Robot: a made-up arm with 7 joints. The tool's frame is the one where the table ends. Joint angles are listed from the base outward.
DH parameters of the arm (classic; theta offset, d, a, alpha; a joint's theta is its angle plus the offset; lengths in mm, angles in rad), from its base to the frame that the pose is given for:
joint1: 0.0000 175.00 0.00 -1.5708
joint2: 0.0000 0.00 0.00 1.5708
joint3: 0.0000 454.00 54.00 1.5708
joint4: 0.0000 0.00 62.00 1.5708
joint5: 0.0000 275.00 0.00 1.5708
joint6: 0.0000 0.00 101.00 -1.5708
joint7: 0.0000 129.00 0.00 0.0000
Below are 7 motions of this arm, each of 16 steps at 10 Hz.
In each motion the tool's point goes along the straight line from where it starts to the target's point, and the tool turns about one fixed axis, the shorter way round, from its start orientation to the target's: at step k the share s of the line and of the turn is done. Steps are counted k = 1, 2, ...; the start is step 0. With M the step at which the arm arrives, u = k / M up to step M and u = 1 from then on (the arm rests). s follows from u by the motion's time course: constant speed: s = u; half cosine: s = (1 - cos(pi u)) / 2; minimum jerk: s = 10 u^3 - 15 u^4 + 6 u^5.
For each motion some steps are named. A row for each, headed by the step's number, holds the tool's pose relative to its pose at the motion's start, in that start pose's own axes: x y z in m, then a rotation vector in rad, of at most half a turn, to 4 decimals.
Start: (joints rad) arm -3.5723 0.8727 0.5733 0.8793 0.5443 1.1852 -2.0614
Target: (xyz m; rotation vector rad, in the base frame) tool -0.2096 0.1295 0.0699 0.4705 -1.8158 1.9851
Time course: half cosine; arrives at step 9
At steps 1, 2, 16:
1: -0.0052 -0.0066 0.0000 -0.0109 0.0256 0.0121
2: -0.0201 -0.0256 -0.0001 -0.0424 0.0993 0.0470
16: -0.1718 -0.2190 -0.0010 -0.3629 0.8487 0.4014

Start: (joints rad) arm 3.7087 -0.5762 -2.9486 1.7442 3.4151 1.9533 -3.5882
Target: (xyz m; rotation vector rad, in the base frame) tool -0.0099 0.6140 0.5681 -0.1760 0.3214 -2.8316
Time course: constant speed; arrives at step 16
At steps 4, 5, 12, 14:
4: 0.1229 -0.0731 -0.0547 0.0206 0.0167 0.0284
5: 0.1537 -0.0914 -0.0684 0.0257 0.0209 0.0355
12: 0.3688 -0.2194 -0.1642 0.0618 0.0501 0.0851
14: 0.4303 -0.2560 -0.1915 0.0720 0.0584 0.0993

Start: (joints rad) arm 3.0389 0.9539 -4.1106 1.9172 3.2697 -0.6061 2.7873
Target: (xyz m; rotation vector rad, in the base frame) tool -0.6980 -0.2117 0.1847 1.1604 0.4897 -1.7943
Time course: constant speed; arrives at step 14
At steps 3, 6, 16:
3: -0.0285 0.0956 -0.0891 0.1210 0.2448 0.4325
6: -0.0569 0.1911 -0.1782 0.2420 0.4896 0.8650
16: -0.1328 0.4460 -0.4157 0.5646 1.1423 2.0183

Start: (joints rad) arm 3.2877 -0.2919 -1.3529 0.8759 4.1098 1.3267 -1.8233
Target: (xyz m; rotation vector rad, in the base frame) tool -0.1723 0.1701 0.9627 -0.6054 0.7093 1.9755
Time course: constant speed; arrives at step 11
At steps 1, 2, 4, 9, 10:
1: -0.0278 -0.0394 -0.0271 -0.0562 -0.0873 0.1337
2: -0.0556 -0.0788 -0.0541 -0.1123 -0.1747 0.2674
4: -0.1111 -0.1577 -0.1083 -0.2247 -0.3493 0.5348
9: -0.2501 -0.3548 -0.2436 -0.5055 -0.7859 1.2034
10: -0.2779 -0.3942 -0.2707 -0.5617 -0.8733 1.3371

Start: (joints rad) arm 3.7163 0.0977 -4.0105 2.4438 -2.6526 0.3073 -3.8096
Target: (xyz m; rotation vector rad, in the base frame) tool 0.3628 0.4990 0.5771 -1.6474 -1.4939 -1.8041
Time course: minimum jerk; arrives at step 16
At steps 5, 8, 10, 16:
5: 0.0011 -0.0943 -0.0942 0.3024 -0.1341 0.0533
8: 0.0030 -0.2618 -0.2617 0.8399 -0.3724 0.1479
10: 0.0043 -0.3796 -0.3794 1.2175 -0.5399 0.2144
16: 0.0059 -0.5237 -0.5235 1.6798 -0.7449 0.2959

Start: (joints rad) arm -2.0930 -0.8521 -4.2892 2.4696 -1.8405 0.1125 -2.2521
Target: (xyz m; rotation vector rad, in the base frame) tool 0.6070 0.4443 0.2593 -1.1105 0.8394 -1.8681
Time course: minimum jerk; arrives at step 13
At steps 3, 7, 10, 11, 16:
3: 0.0034 0.0247 -0.0089 -0.0130 0.0368 -0.0388
7: 0.0233 0.1676 -0.0605 -0.0885 0.2495 -0.2636
10: 0.0373 0.2684 -0.0969 -0.1418 0.3996 -0.4221
11: 0.0396 0.2847 -0.1028 -0.1504 0.4239 -0.4478
16: 0.0408 0.2931 -0.1058 -0.1548 0.4364 -0.4609

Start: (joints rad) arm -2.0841 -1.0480 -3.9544 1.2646 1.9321 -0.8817 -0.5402
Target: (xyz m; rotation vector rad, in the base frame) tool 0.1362 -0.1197 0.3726 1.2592 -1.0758 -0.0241
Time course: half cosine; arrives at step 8
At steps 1, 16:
1: 0.0039 0.0169 0.0018 -0.0448 -0.0216 -0.0241
16: 0.1037 0.4442 0.0467 -1.1770 -0.5662 -0.6333

